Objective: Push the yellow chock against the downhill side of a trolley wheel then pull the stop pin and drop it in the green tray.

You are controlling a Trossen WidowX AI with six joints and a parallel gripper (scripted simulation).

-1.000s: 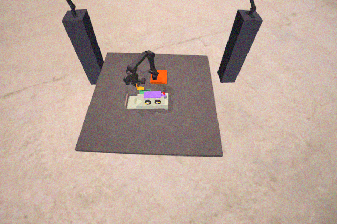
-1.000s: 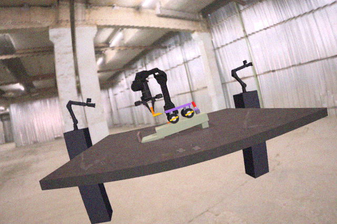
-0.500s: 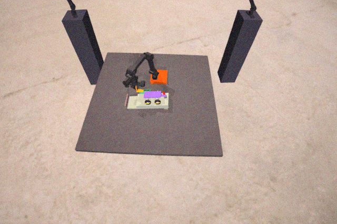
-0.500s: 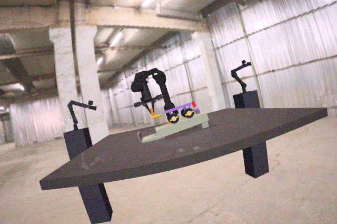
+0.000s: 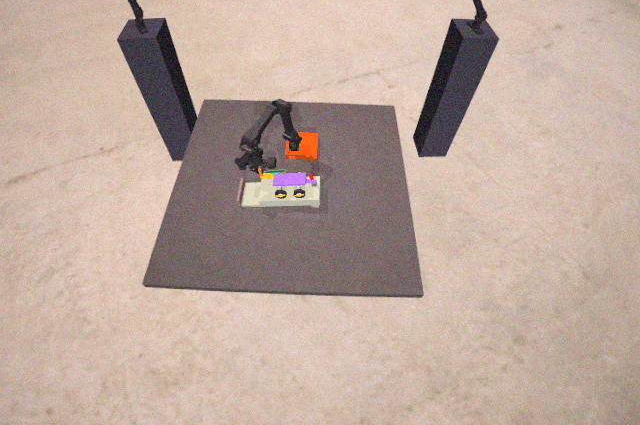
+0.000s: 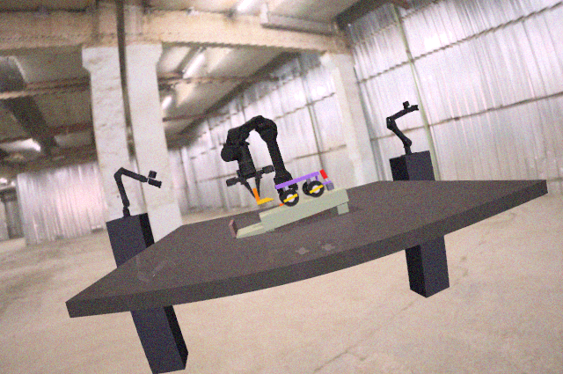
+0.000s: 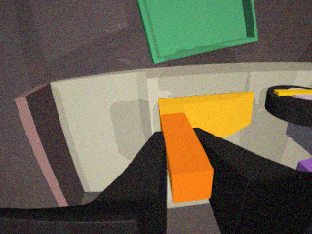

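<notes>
My gripper tip is 260 mm to the right of the red-headed stop pin, 60 mm short of it and 10 mm below it. The rest, counted from my gripper tip: yellow chock: 20 mm to the left, 10 mm below; purple trolley: 150 mm to the left, 70 mm ahead; brown bar: 110 mm to the right, 90 mm below, 50 mm ahead.
</notes>
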